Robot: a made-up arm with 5 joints. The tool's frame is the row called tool.
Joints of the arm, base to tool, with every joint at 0 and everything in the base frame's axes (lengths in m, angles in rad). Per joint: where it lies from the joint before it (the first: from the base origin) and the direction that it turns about. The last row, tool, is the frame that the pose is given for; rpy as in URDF.
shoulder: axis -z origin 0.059 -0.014 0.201
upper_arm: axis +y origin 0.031 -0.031 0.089
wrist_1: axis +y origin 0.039 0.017 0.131
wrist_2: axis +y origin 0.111 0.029 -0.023
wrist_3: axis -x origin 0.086 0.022 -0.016
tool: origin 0.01 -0.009 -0.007 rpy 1.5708 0 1.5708
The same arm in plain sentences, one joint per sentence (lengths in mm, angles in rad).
The arm has five revolute joints in a row. What follows holds with every joint at zero, and every direction is one of the base frame's.
The first joint lies 59 mm along +x and 14 mm along -y and 201 mm along +z from the base frame's origin and turns about -z.
The second joint lies 31 mm along +x and 31 mm along -y and 89 mm along +z from the first joint and turns about +y.
The third joint lies 39 mm along +x and 17 mm along +y and 131 mm along +z from the second joint and turns about +y.
The fourth joint lies 111 mm along +x and 29 mm along +y and 23 mm along -z from the third joint and turns about +y.
The fifth joint lies 86 mm along +x and 22 mm along +y and 16 mm along -z from the fourth joint and turns about -x.
The tool frame, which is the frame that the pose is given for, lies 10 mm along +x and 9 mm along -y and 7 mm along -z from the fifth joint; its axes are the base frame's turned by roll 1.5708, pitch 0 and yaw 1.5708 rad (as in URDF: about the fixed x, then y, then z).

